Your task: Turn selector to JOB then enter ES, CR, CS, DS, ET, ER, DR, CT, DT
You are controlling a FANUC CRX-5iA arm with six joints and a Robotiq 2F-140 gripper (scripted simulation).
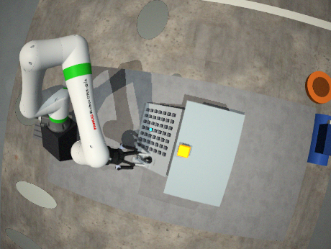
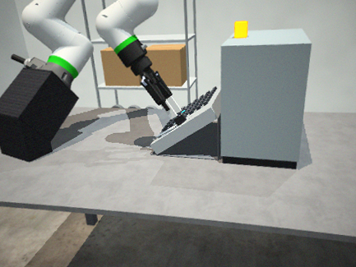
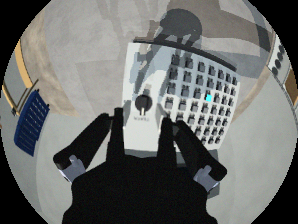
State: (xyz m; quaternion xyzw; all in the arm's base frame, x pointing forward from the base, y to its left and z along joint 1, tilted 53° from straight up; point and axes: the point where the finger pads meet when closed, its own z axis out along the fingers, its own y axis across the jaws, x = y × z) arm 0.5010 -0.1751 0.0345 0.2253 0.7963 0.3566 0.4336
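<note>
Now: the black selector knob 3 cm ahead of my hand and 4 cm below it. From my hand the other things lie so: sloped keypad panel: 6 cm ahead, 11 cm to the left, 9 cm below.
</note>
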